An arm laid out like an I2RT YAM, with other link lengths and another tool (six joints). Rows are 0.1 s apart.
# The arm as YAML. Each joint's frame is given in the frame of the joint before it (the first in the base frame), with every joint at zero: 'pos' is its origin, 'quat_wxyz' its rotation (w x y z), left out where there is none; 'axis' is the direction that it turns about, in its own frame. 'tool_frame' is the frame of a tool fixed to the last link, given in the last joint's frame.
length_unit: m
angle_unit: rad
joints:
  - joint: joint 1
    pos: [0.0, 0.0, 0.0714]
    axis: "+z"
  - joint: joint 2
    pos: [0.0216, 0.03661, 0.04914]
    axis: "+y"
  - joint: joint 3
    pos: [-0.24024, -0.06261, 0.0]
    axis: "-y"
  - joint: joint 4
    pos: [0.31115, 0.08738, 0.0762]
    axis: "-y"
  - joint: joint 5
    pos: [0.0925, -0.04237, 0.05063]
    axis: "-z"
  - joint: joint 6
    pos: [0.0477, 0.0, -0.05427]
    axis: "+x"
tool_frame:
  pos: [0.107, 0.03, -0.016]
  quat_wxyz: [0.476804, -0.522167, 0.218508, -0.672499]
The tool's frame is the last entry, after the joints.
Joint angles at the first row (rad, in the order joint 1, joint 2, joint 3, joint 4, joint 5, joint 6):
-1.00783, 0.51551, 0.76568, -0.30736, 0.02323, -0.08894
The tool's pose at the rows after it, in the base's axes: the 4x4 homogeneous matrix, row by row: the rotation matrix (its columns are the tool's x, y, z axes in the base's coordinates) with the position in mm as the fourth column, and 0 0 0 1 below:
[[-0.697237, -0.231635, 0.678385, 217.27], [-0.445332, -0.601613, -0.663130, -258.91], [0.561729, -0.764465, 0.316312, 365.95], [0, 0, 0, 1]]
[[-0.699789, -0.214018, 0.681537, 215.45], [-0.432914, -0.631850, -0.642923, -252.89], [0.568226, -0.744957, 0.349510, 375.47], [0, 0, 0, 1]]
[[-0.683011, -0.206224, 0.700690, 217.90], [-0.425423, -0.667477, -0.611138, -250.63], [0.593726, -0.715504, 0.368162, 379.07], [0, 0, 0, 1]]
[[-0.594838, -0.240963, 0.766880, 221.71], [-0.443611, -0.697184, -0.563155, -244.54], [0.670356, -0.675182, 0.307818, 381.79], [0, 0, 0, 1]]
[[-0.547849, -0.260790, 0.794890, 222.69], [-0.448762, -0.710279, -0.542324, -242.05], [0.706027, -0.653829, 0.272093, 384.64], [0, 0, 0, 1]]
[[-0.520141, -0.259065, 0.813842, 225.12], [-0.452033, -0.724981, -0.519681, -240.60], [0.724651, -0.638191, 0.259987, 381.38], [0, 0, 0, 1]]
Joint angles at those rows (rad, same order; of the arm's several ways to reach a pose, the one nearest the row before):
-1.00785, 0.49668, 0.77867, -0.30974, 0.01339, -0.07975
-1.00782, 0.46927, 0.77341, -0.29359, 0.00168, -0.08779
-1.00785, 0.46081, 0.76164, -0.26110, -0.02342, -0.11872
-1.00782, 0.49623, 0.82385, -0.32621, -0.07907, -0.21796
-1.00783, 0.52130, 0.86644, -0.36757, -0.10106, -0.26977
-1.00785, 0.52191, 0.86107, -0.36625, -0.12418, -0.29765

